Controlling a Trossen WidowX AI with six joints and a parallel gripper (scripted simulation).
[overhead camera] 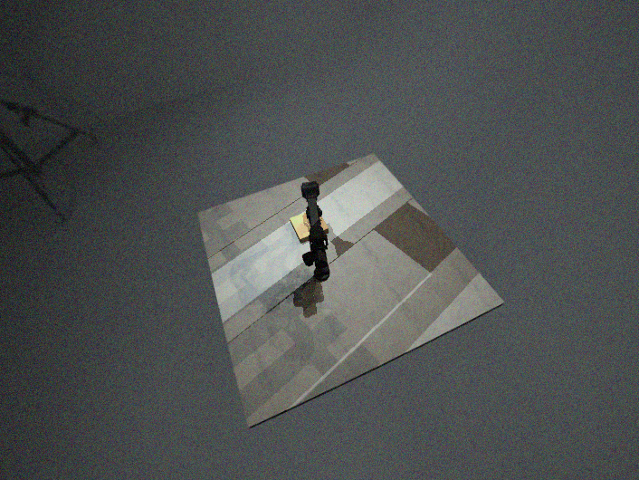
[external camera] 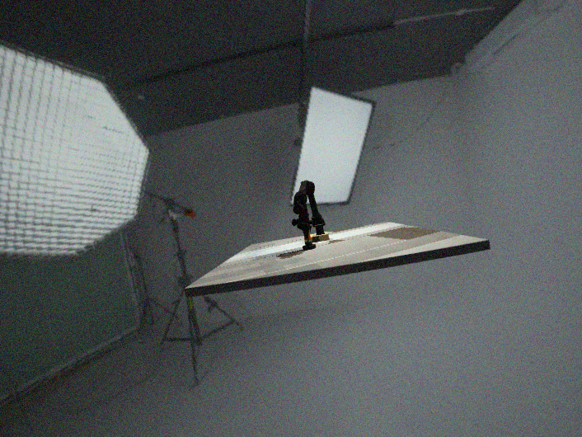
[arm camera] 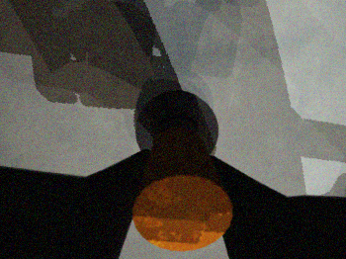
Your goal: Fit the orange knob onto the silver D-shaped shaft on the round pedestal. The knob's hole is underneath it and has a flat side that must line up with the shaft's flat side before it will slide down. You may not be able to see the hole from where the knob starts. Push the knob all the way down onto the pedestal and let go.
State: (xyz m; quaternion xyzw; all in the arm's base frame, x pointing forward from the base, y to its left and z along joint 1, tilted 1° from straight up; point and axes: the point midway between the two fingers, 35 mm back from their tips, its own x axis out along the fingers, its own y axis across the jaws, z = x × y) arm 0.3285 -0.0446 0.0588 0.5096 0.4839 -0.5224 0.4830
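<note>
Right now my gripper tip is 40 mm above the dark round pedestal. From my gripper tip the other things lie so: orange knob: 30 mm above.
</note>
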